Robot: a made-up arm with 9 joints.
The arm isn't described. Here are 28 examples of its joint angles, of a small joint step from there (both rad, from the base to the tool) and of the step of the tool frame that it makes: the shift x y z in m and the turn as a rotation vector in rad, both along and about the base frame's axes.
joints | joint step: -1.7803 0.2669 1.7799 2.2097 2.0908 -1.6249 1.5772 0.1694 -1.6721 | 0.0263 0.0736 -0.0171 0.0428 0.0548 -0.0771 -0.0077 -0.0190 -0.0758
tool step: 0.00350 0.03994 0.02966 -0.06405 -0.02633 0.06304
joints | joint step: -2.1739 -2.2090 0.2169 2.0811 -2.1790 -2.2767 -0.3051 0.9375 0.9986 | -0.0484 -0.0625 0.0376 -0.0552 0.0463 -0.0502 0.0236 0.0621 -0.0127
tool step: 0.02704 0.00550 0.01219 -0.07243 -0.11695 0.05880
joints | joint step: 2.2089 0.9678 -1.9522 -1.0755 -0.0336 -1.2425 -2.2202 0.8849 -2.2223 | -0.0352 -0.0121 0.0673 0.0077 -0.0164 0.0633 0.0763 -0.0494 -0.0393
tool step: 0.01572 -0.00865 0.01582 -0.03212 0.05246 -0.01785
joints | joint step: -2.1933 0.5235 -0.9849 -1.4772 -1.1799 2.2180 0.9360 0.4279 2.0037 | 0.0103 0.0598 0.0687 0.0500 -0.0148 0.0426 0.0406 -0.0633 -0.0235
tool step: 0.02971 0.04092 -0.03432 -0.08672 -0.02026 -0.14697
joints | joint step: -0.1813 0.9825 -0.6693 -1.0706 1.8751 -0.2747 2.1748 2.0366 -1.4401 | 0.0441 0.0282 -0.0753 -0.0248 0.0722 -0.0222 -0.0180 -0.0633 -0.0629
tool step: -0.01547 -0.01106 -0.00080 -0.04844 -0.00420 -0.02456
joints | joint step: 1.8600 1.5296 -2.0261 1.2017 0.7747 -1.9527 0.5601 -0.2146 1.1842 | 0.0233 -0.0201 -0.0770 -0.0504 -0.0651 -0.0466 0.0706 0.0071 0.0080
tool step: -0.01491 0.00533 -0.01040 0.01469 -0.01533 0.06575
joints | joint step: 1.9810 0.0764 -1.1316 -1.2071 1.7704 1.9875 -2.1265 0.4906 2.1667 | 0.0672 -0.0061 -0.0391 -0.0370 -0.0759 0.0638 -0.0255 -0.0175 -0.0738
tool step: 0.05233 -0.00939 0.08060 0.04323 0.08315 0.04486
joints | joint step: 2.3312 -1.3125 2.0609 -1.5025 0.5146 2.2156 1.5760 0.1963 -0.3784 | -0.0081 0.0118 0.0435 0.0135 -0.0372 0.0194 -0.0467 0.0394 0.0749
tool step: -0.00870 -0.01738 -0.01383 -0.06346 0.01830 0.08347
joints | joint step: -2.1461 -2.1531 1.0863 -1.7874 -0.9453 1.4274 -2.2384 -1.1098 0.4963 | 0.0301 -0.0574 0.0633 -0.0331 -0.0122 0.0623 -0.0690 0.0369 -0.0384
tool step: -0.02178 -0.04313 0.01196 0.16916 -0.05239 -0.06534
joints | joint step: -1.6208 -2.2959 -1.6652 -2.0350 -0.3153 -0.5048 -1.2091 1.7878 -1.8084 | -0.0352 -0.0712 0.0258 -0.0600 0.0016 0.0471 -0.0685 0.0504 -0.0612
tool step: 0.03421 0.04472 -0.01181 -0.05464 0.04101 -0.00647
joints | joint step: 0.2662 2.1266 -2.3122 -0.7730 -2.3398 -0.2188 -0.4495 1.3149 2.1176 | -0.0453 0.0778 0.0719 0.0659 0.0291 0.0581 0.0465 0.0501 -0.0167
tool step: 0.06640 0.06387 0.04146 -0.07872 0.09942 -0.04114
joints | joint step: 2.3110 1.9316 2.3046 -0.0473 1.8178 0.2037 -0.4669 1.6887 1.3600 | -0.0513 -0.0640 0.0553 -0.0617 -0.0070 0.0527 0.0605 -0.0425 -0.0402
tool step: -0.01535 -0.01656 -0.00064 -0.04955 -0.00644 -0.01277
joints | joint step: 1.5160 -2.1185 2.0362 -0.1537 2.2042 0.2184 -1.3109 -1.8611 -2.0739 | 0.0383 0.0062 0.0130 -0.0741 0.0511 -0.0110 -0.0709 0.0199 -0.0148
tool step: 0.02882 0.04761 -0.00487 0.15057 -0.08414 -0.02049
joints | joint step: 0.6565 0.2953 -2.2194 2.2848 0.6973 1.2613 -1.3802 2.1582 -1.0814 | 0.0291 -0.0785 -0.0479 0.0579 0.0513 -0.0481 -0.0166 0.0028 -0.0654
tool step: -0.02302 0.16195 -0.06372 0.21010 0.04033 -0.09682
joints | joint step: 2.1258 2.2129 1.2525 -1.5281 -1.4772 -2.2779 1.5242 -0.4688 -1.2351 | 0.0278 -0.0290 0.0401 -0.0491 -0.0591 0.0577 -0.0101 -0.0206 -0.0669
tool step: -0.00103 -0.01473 0.01701 0.08785 -0.13059 0.03373
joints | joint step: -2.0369 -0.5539 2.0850 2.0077 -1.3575 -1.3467 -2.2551 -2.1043 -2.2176 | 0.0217 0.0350 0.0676 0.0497 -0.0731 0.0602 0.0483 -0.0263 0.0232
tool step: 0.09077 0.04858 -0.04698 -0.07006 0.18102 -0.05182
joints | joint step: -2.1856 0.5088 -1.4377 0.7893 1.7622 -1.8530 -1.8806 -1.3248 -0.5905 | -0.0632 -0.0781 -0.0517 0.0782 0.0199 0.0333 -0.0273 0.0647 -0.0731
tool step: -0.03314 0.00186 0.06696 0.06695 -0.03028 0.18249
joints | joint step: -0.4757 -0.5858 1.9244 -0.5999 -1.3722 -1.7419 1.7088 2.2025 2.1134 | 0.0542 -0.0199 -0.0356 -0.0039 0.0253 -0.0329 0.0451 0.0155 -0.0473
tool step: -0.00631 0.00072 -0.00402 0.07535 0.00011 -0.11851
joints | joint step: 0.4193 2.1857 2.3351 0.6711 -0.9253 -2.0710 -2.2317 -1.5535 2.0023 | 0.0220 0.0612 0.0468 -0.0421 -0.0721 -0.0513 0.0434 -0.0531 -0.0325
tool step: 0.03720 0.00469 -0.00348 0.07027 0.05676 0.06941
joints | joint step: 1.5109 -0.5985 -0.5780 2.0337 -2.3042 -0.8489 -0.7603 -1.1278 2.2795 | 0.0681 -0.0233 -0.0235 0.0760 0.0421 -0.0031 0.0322 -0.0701 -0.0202
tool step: -0.01810 -0.00176 0.04466 0.14891 0.07148 0.09761
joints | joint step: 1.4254 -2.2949 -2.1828 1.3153 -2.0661 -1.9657 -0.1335 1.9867 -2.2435 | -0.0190 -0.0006 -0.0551 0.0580 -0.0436 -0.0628 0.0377 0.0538 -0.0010
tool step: 0.01897 0.01473 -0.04861 0.07254 -0.07864 -0.04310
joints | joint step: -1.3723 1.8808 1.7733 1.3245 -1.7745 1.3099 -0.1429 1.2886 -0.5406 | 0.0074 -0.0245 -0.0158 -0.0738 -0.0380 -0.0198 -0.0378 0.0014 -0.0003
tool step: -0.00135 0.01104 0.05536 0.10763 0.02377 -0.05158
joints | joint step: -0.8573 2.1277 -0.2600 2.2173 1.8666 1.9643 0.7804 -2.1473 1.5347 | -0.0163 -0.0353 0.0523 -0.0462 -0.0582 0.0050 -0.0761 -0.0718 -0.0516
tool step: 0.01608 0.04776 0.01300 0.10909 -0.02231 -0.17641
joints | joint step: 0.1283 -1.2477 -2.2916 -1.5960 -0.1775 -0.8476 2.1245 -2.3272 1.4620 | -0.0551 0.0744 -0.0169 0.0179 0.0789 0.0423 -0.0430 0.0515 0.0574
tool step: -0.01849 -0.05301 0.01151 -0.19452 -0.06240 0.07340
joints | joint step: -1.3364 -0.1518 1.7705 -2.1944 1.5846 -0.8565 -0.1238 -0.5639 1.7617 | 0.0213 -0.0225 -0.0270 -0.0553 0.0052 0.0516 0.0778 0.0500 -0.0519
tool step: 0.02526 -0.03337 0.00301 0.03500 -0.03079 -0.01249
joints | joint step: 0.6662 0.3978 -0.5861 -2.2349 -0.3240 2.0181 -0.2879 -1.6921 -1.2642 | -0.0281 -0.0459 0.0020 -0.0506 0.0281 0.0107 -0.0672 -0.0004 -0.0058
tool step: 0.00565 0.01307 -0.02465 0.01585 -0.07839 -0.03202
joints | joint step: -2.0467 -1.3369 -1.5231 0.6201 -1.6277 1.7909 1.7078 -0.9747 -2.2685 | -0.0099 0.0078 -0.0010 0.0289 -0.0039 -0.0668 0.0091 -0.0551 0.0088
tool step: -0.00476 0.00510 0.00915 -0.04453 -0.03025 -0.07396
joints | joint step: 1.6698 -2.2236 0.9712 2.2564 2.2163 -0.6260 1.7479 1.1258 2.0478 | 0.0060 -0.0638 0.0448 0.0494 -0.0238 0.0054 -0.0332 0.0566 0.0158
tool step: 0.01076 -0.04622 0.01702 0.00616 0.01385 -0.00466
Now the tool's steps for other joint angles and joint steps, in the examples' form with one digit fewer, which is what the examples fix.
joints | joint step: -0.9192 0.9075 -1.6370 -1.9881 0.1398 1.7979 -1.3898 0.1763 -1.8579 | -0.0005 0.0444 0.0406 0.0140 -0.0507 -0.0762 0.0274 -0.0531 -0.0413
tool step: 0.0019 0.0286 -0.0166 0.0695 -0.0308 -0.0471
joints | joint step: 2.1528 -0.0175 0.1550 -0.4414 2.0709 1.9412 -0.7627 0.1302 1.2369 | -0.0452 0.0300 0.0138 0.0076 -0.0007 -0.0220 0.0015 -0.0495 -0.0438
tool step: 0.0254 -0.0497 -0.0473 -0.0755 0.0375 -0.0435
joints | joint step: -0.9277 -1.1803 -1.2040 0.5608 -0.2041 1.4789 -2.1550 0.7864 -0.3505 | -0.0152 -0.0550 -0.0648 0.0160 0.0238 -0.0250 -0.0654 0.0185 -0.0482
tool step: 0.0021 -0.0332 -0.0238 0.0783 0.0679 -0.0762
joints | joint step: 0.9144 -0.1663 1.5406 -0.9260 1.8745 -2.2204 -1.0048 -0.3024 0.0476 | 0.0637 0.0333 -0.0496 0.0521 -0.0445 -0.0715 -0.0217 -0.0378 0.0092
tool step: -0.0028 0.0199 -0.0212 -0.0451 0.0184 -0.0835
